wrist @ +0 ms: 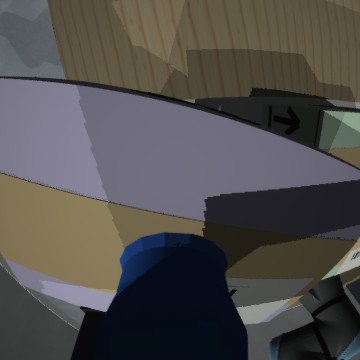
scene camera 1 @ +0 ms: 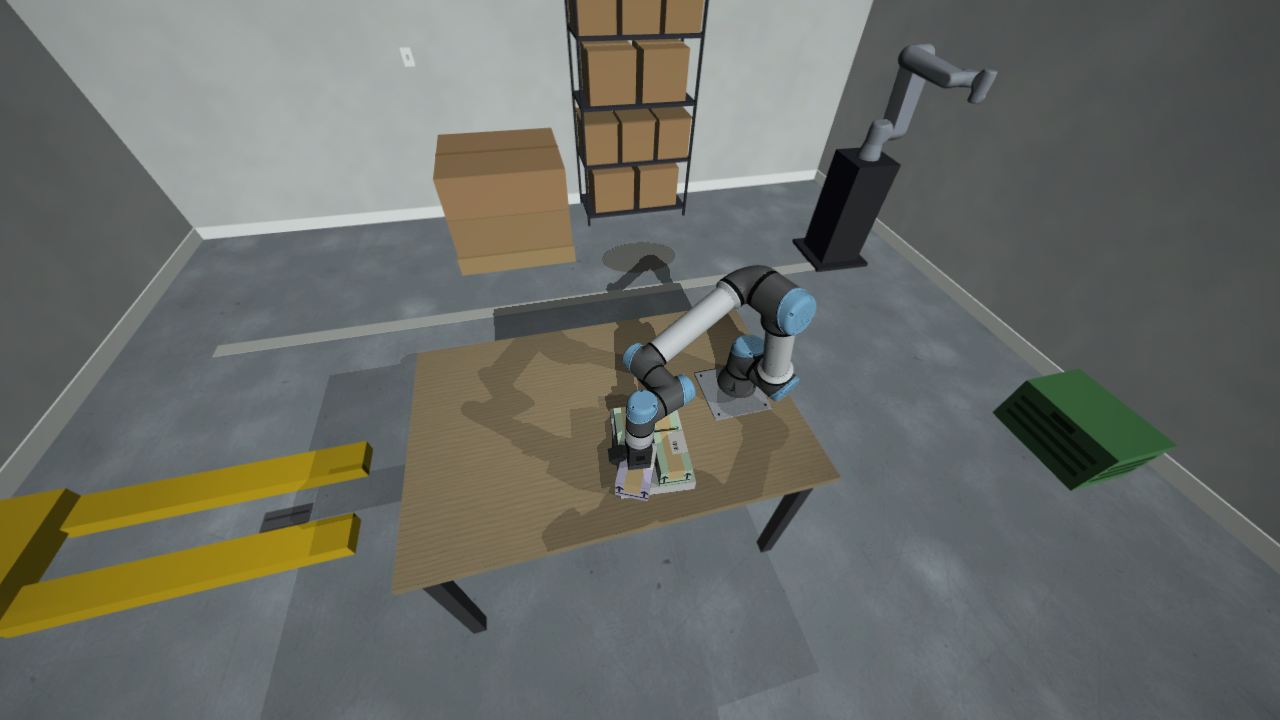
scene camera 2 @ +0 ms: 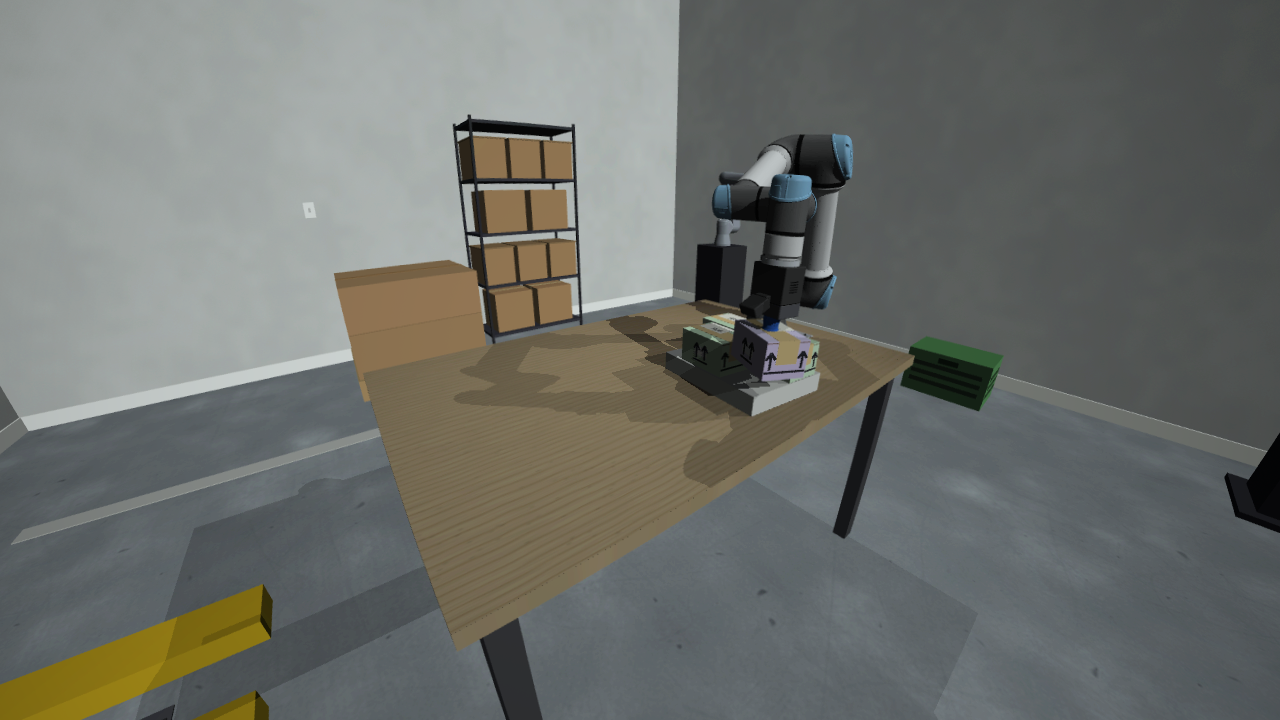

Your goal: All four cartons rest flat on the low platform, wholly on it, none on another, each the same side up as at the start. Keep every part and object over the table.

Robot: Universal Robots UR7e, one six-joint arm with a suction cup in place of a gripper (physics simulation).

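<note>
My gripper (scene camera 1: 638, 468) (scene camera 2: 770, 325) (wrist: 172, 244), a blue suction cup pointing down, is shut on the top of the lilac carton (scene camera 1: 633, 483) (scene camera 2: 787, 351) (wrist: 150, 150). The carton is upright and level, low over the front left part of the grey platform (scene camera 1: 678, 488) (scene camera 2: 780, 399); whether it touches is unclear. A green carton (scene camera 1: 675, 458) (scene camera 2: 813, 357) is at the platform's front right, beside the lilac one and mostly hidden in scene camera 2. Another green carton (scene camera 1: 617, 419) (scene camera 2: 712, 347) is at the back left. A third green carton (scene camera 2: 721, 320) is behind, partly hidden.
The platform lies on the wooden table (scene camera 1: 501, 465) (scene camera 2: 537, 429), near its front edge. The arm's base plate (scene camera 1: 716, 401) is behind and right of the platform. Yellow forks (scene camera 1: 223, 488), a large brown box (scene camera 1: 505, 205), a shelf rack (scene camera 1: 636, 162) and a green crate (scene camera 1: 1087, 420) stand away from the table.
</note>
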